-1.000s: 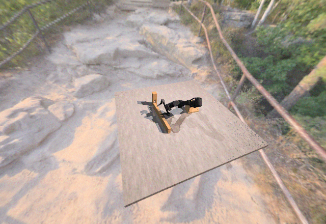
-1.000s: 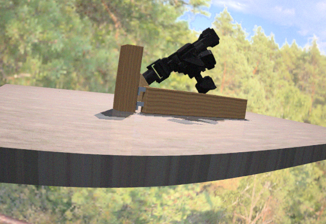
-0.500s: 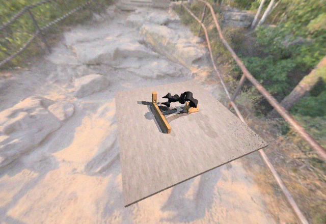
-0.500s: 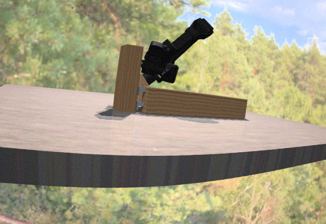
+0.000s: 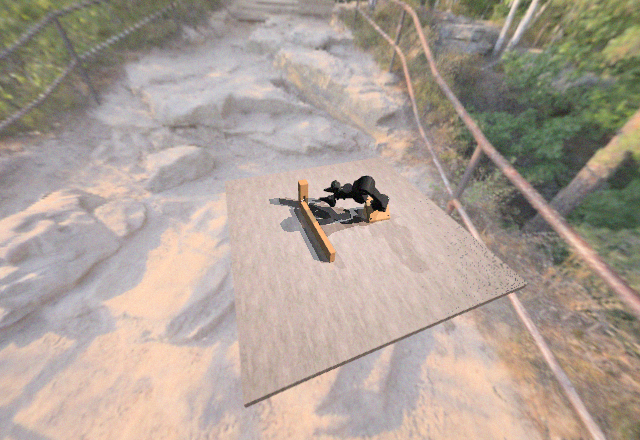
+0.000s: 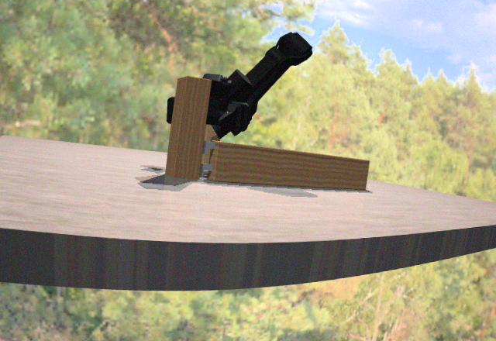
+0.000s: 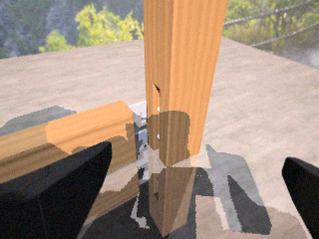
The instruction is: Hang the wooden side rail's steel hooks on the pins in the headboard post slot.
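Now: the headboard post 10 cm ahead of my gripper tip, 6 cm to the right of it and 3 cm below it.
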